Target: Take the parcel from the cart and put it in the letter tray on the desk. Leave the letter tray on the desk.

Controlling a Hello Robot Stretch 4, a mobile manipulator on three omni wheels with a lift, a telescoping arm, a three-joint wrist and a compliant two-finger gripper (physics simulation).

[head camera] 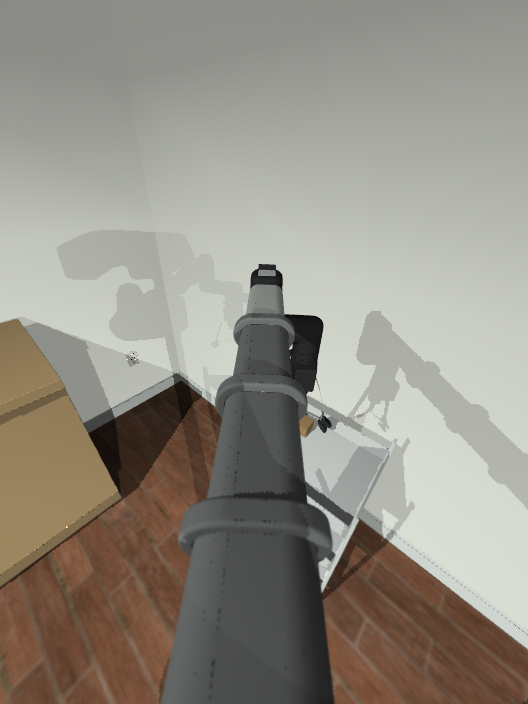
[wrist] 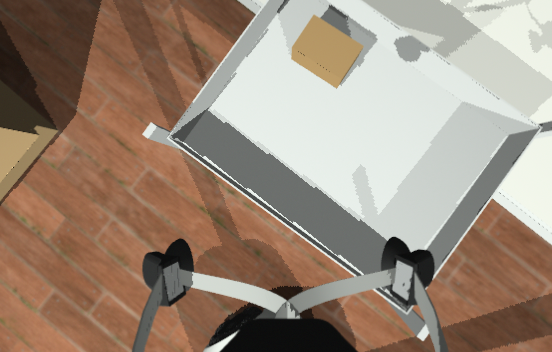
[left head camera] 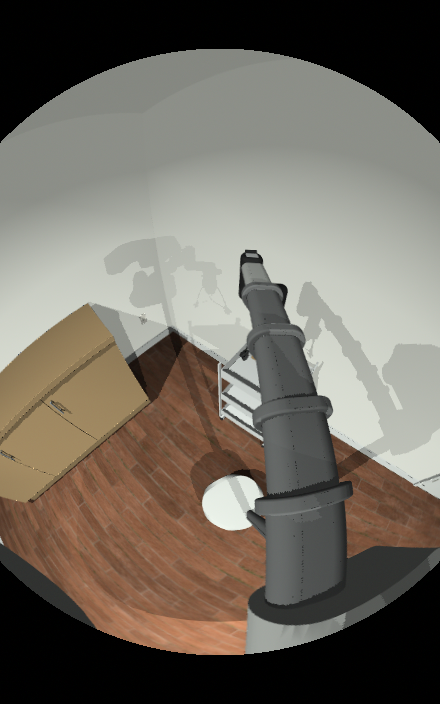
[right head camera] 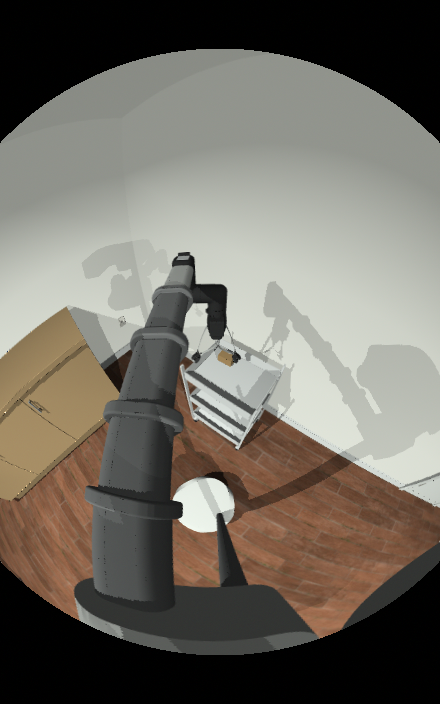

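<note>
The parcel, a small tan box, sits on the top shelf of the white cart, near a back corner. My gripper is open and empty, pointing down high above the cart. In the wrist view the fingertips lie below the parcel in the picture, over the cart's front edge and the floor. In the head view one dark fingertip shows right of the parcel; the arm hides part of the cart. The desk and letter tray do not show.
A tan cabinet stands at the left. A white round-topped object stands on the floor between my base and the cart. A wall runs close behind the cart, meeting another wall at a corner on the left.
</note>
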